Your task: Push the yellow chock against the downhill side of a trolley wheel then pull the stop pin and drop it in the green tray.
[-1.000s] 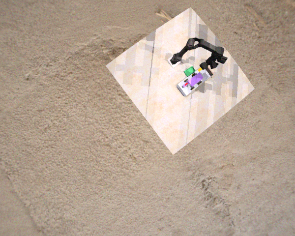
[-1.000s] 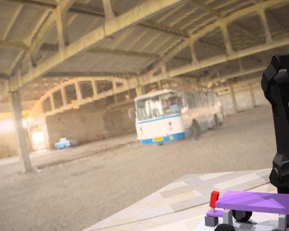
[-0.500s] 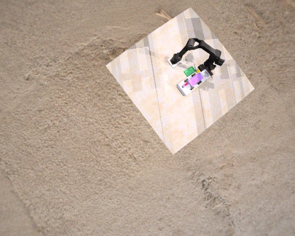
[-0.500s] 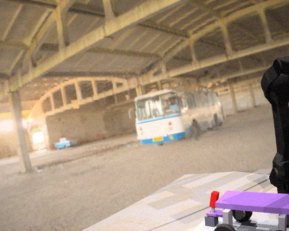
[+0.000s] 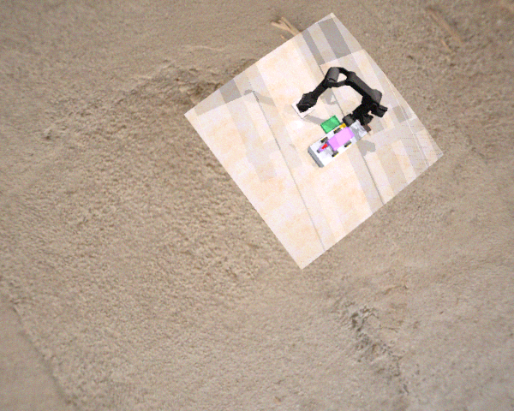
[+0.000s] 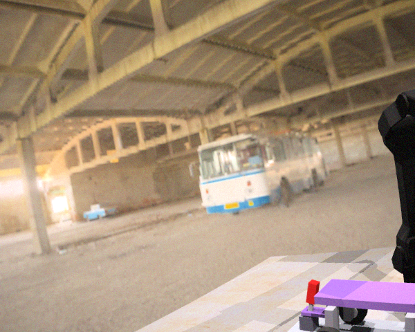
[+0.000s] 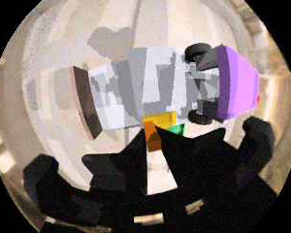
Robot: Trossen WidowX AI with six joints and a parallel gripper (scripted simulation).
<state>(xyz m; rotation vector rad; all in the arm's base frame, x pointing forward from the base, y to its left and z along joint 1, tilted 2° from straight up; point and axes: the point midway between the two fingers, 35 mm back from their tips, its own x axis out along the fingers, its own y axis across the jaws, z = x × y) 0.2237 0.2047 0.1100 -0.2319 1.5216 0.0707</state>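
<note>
The red-headed stop pin lies 25 cm to the right of my gripper tip, 9 cm ahead of it and 4 cm above it. Round my gripper tip: yellow chock (2 cm to the right, 1 cm below, 1 cm ahead); dark block (12 cm to the left, 6 cm below, 3 cm ahead); grey ramp (13 cm to the right, 9 cm ahead, 4 cm below).
</note>
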